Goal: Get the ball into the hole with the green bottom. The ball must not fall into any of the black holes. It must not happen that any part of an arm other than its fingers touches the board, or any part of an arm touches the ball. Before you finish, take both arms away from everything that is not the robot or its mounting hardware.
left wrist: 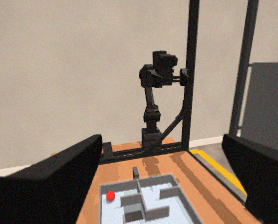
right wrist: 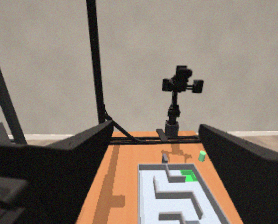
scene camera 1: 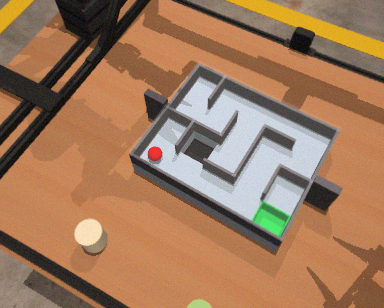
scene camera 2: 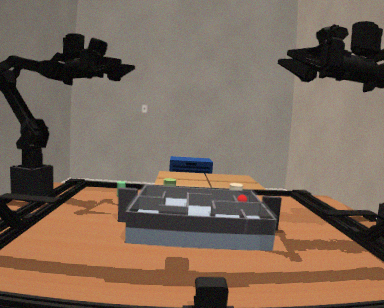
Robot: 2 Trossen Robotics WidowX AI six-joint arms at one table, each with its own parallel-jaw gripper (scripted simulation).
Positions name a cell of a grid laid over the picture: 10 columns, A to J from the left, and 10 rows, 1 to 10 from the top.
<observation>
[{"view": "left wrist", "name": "left gripper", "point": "F7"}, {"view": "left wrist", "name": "right gripper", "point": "G4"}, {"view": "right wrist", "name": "right gripper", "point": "F6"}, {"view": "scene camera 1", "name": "cream cylinder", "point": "C8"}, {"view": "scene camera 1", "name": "grey maze board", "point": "G6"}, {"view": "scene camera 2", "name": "left gripper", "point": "D3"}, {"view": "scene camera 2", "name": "right gripper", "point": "H2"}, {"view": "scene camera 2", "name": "grey maze board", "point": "E7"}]
</observation>
